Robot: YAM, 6 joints.
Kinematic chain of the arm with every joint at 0, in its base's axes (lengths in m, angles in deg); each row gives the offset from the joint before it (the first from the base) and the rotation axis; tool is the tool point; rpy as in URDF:
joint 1: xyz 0 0 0.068 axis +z
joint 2: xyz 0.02 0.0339 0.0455 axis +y
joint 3: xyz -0.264 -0.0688 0 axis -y
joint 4: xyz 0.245 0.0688 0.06 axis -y
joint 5: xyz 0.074 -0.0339 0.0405 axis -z
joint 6: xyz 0.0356 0 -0.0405 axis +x
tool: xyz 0 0 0 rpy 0 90 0
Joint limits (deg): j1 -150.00..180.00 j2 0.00..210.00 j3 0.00..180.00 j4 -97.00..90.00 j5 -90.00..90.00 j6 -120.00..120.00
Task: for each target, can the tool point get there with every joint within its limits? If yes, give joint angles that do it. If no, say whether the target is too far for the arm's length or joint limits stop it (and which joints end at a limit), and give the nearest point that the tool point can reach.
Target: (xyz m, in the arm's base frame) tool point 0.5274 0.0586 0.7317
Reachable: no: too far | nearest point 0.4160 0.0462 0.5960 | short by 0.176 m
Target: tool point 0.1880 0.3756 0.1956
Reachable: yes | joints 61.02 111.25 78.57 -18.82 -29.41 -14.49
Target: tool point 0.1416 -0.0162 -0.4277
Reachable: no: joint limits stop it (at a limit: joint 2) | nearest point 0.1568 -0.0179 -0.3688 | short by 0.061 m
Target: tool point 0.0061 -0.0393 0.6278
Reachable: yes | joints 70.67 54.58 129.73 -48.39 31.80 -61.41
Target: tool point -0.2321 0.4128 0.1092
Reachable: yes | joints 116.81 134.83 71.68 63.10 -36.01 -65.66
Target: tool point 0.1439 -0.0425 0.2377
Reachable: yes | joints -4.64 59.45 43.05 -67.96 59.66 88.70
